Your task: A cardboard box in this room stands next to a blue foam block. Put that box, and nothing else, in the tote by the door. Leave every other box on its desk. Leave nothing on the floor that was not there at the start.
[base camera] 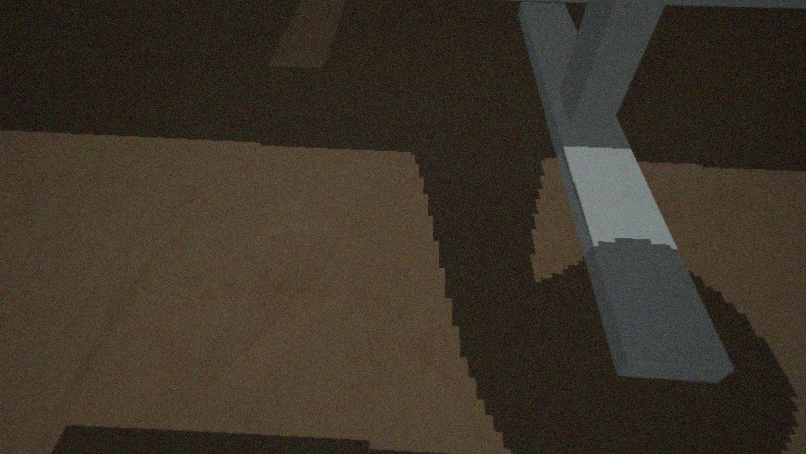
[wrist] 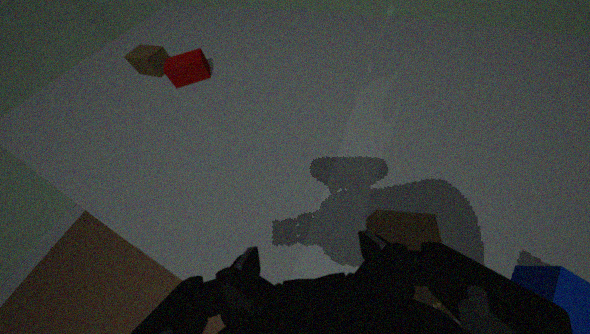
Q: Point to a brown cardboard box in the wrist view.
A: At 149,60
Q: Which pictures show the red block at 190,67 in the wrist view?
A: The wrist view only.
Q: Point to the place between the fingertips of the gripper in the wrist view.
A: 309,250
